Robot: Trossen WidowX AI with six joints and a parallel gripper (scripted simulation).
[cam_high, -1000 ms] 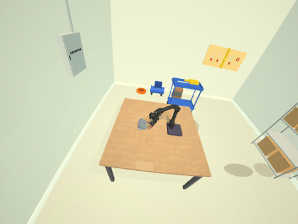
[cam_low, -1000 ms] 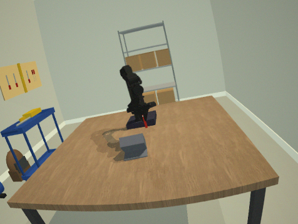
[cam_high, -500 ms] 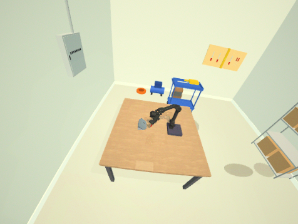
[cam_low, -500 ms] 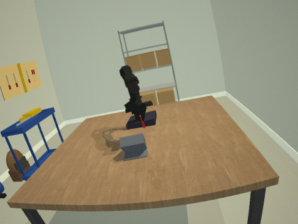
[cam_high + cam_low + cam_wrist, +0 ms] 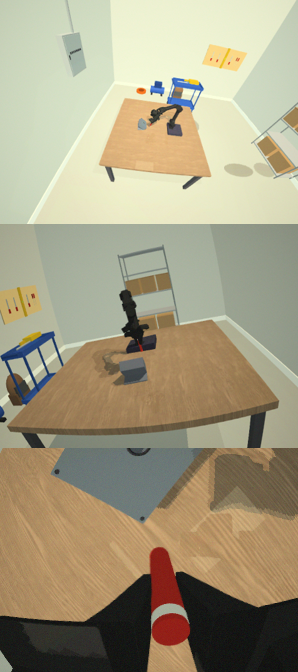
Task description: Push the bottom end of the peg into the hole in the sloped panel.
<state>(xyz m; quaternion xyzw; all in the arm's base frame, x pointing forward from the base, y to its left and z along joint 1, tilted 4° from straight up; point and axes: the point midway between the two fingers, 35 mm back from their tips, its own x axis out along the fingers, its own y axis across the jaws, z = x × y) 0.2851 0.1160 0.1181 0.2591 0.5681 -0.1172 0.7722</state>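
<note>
The grey sloped panel is 130 mm ahead of my gripper tip, 20 mm to the right of it and 80 mm below it. Also, from my gripper tip: red peg (10 mm behind, 10 mm above).
</note>
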